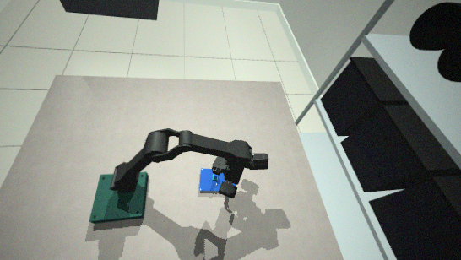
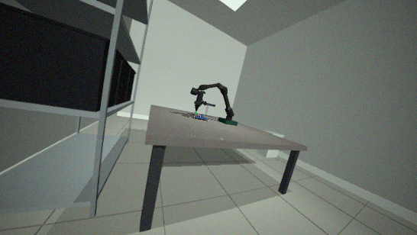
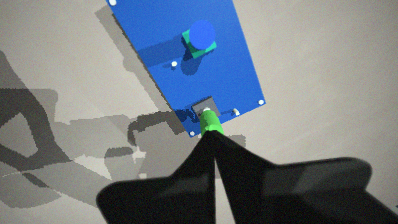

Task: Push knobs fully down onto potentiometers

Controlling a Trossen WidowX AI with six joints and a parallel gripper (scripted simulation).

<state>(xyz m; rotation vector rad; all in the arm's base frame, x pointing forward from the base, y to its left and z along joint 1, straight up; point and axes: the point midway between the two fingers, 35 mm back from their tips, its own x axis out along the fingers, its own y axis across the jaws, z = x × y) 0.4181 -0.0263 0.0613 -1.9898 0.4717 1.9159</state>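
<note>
My gripper tip is now 60 mm past the blue knob, 30 mm to the right of it and 30 mm above it. From my gripper tip the other things lie so: green knob (10 mm below).
</note>
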